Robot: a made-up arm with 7 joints. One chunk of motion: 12 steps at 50 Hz.
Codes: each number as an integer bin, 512 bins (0 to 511) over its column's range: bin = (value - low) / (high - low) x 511, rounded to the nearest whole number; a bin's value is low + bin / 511 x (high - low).
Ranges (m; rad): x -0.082..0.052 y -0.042..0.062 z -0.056..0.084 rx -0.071..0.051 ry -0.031..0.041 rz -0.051..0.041
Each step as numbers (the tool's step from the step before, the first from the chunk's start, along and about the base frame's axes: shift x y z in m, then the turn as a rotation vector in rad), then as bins.
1 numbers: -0.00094 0.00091 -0.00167 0.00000 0.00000 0.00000
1 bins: 309 211 198 297 220 283
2 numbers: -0.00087 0.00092 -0.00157 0.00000 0.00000 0.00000
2 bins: 309 211 199 297 220 283
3 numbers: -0.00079 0.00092 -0.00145 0.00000 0.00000 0.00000
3 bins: 310 211 199 297 220 283
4 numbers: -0.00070 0.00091 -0.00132 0.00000 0.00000 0.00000
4 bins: 310 211 200 297 220 283
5 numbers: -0.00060 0.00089 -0.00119 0.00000 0.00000 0.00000
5 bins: 310 211 200 297 220 283
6 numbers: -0.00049 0.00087 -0.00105 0.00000 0.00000 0.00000
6 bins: 311 211 201 297 220 283
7 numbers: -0.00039 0.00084 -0.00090 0.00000 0.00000 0.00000
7 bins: 311 210 201 297 220 283
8 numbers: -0.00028 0.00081 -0.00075 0.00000 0.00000 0.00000
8 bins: 312 210 202 297 220 283
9 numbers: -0.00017 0.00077 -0.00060 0.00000 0.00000 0.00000
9 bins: 312 210 202 297 220 283
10 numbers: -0.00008 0.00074 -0.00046 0.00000 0.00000 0.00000
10 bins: 312 210 203 297 220 283
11 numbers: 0.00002 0.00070 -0.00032 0.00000 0.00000 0.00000
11 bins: 313 210 203 297 220 283
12 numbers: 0.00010 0.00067 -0.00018 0.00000 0.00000 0.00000
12 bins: 313 210 204 297 220 283
